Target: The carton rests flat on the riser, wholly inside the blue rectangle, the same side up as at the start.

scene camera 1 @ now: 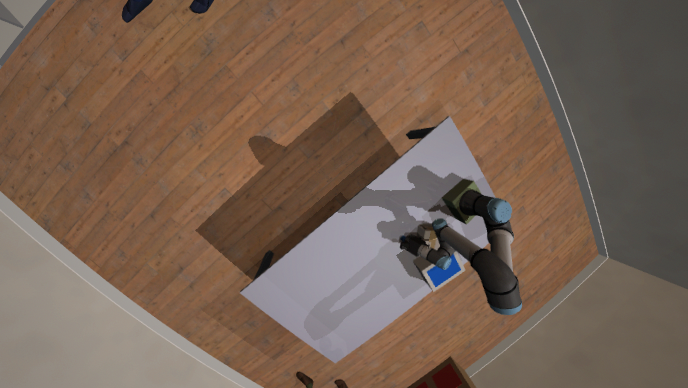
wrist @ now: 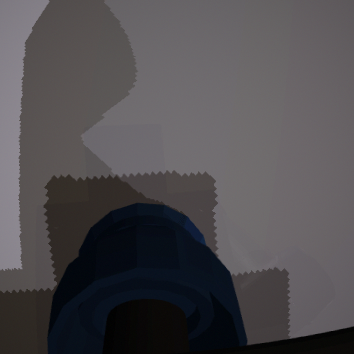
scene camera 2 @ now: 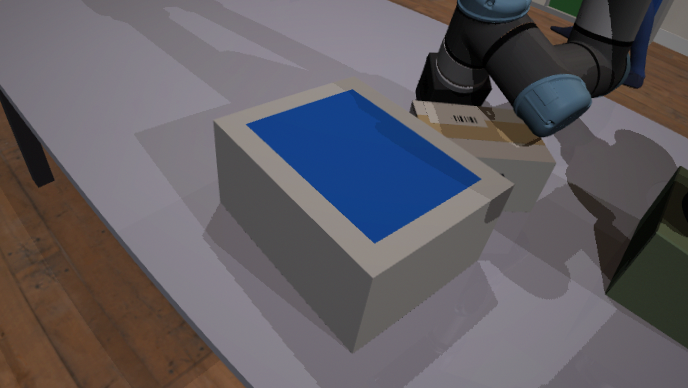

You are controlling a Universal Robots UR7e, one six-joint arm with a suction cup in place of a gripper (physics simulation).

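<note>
The brown carton lies flat on the table, barcode label up, right behind the grey riser. The riser's blue rectangle is bare. My suction gripper is low at the carton's far end, beside it rather than on top. Its tip is hidden behind the carton in the second scene view. In the wrist view the dark blue cup faces only shadowed table top, with no carton on it.
A dark green box stands on the table to the right and carries the arm's base. The arm's elbow hangs over the carton and the riser's back edge. The table's front edge runs close before the riser.
</note>
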